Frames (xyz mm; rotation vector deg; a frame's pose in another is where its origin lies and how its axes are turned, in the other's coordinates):
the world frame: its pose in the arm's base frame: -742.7 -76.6 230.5 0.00 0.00 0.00
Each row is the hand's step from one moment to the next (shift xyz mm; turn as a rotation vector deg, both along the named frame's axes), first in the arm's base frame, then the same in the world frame.
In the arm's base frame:
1: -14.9 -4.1 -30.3 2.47 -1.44 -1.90
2: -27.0 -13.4 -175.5 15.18 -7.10 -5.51
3: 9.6 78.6 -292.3 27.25 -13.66 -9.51
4: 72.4 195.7 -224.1 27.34 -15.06 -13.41
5: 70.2 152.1 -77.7 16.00 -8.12 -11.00
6: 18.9 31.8 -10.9 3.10 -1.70 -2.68
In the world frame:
1: -14.9 -4.1 -30.3 2.47 -1.44 -1.90
2: -27.0 -13.4 -175.5 15.18 -7.10 -5.51
3: 9.6 78.6 -292.3 27.25 -13.66 -9.51
4: 72.4 195.7 -224.1 27.34 -15.06 -13.41
5: 70.2 152.1 -77.7 16.00 -8.12 -11.00
6: 18.9 31.8 -10.9 3.10 -1.70 -2.68

